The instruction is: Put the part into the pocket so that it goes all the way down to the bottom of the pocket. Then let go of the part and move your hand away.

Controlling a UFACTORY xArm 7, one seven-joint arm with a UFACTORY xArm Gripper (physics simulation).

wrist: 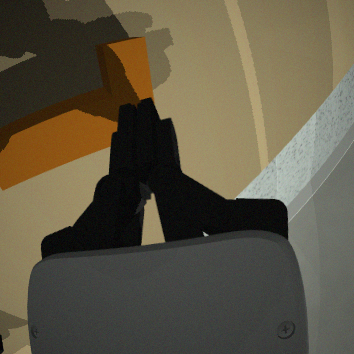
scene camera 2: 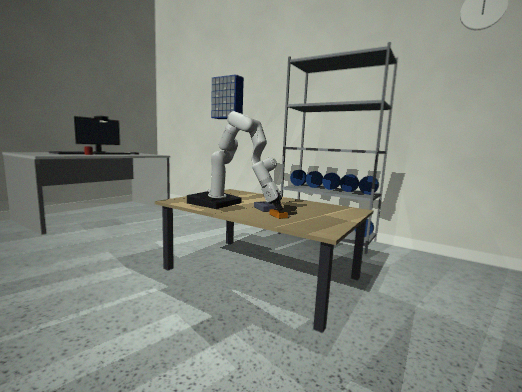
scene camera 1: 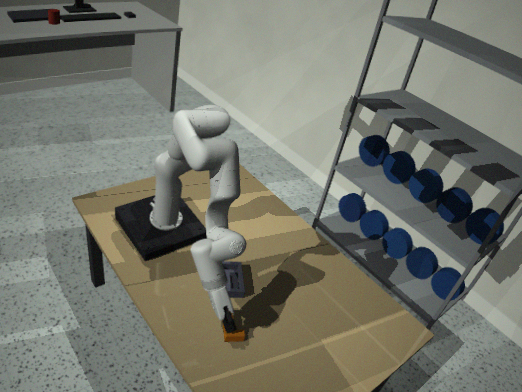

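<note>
The orange part lies on the table, outside the pocket. In the wrist view it has a long arm and a short arm pointing up, and its left end is cut off by the frame edge. The grey-blue block with the pocket stands on the table between the part and the robot's base, partly behind the arm. My gripper is shut with its fingers together and holds nothing. Its fingertips are right at the part's corner; whether they touch it I cannot tell.
The wooden table carries the black base plate of the arm. A shelf rack with blue balls stands beyond the table. A desk is at the far left.
</note>
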